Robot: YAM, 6 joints.
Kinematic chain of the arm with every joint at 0, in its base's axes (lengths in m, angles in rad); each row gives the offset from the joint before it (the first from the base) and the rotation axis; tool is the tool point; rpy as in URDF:
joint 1: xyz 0 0 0.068 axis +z
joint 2: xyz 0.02 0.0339 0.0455 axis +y
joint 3: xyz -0.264 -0.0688 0 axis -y
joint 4: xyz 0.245 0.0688 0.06 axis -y
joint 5: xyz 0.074 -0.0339 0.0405 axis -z
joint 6: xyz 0.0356 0 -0.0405 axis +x
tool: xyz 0 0 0 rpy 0 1.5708 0
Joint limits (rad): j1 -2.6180..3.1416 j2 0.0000..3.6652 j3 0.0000..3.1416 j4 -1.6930..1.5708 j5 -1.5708..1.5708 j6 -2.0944..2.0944
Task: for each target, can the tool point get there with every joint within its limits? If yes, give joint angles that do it. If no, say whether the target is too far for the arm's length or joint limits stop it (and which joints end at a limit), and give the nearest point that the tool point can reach.
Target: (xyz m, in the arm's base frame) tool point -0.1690 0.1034 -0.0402
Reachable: yes | joints 2.5013 2.7096 1.0622 -1.3472 -0.5327 -1.4919
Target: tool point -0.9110 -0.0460 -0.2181
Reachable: no: too far | nearest point -0.6063 -0.0045 -0.1047 | short by 0.328 m
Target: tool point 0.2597 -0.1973 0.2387
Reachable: yes | joints -0.6840 1.6734 1.2997 -0.9257 -0.3202 -1.0063
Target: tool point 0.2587 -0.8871 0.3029
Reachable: no: too far | nearest point 0.1771 -0.6072 0.2418 | short by 0.298 m
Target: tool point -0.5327 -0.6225 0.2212
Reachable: no: too far | nearest point -0.4163 -0.4864 0.1971 | short by 0.181 m
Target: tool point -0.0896 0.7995 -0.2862
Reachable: no: too far | nearest point -0.0643 0.5740 -0.1706 | short by 0.255 m
